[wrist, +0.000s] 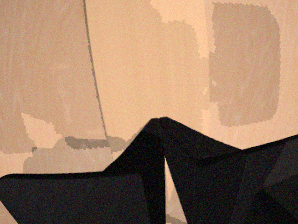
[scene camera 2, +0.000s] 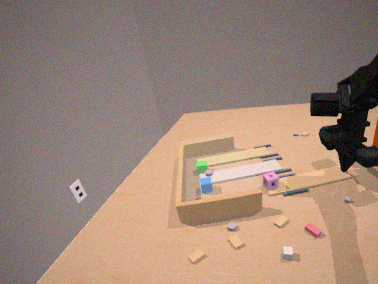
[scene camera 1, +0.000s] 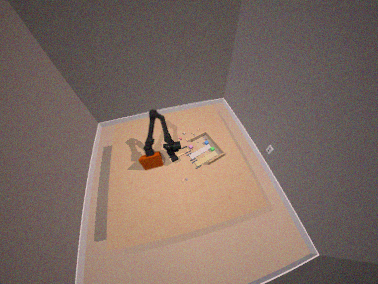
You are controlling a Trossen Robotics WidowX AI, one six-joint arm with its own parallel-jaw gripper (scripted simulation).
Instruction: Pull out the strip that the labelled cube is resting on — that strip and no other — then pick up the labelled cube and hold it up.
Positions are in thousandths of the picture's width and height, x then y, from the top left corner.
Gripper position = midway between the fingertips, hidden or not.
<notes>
I see my gripper (wrist: 535, 565) and a tan strip (scene camera 2: 845, 625).
The tan strip is seen too in the wrist view (wrist: 495, 297).
</notes>
